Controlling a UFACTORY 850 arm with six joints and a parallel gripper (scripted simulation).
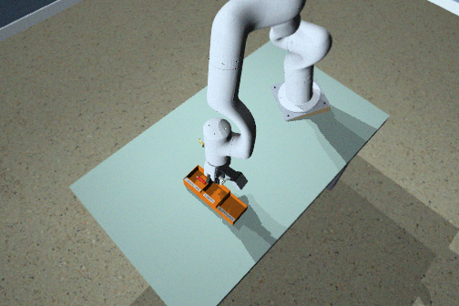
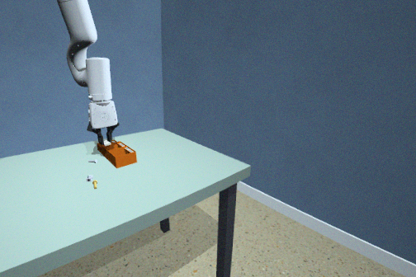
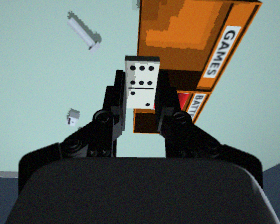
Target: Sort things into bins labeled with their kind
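Now: hand 4 cm short of the orange bin row, 1 cm to the right of it and 7 cm above it. Also, from my hand: grey bolt: 6 cm behind, 1 cm to the left, 9 cm below; then grey piece: 12 cm behind, 13 cm to the right, 8 cm below; then white domino: 2 cm below.
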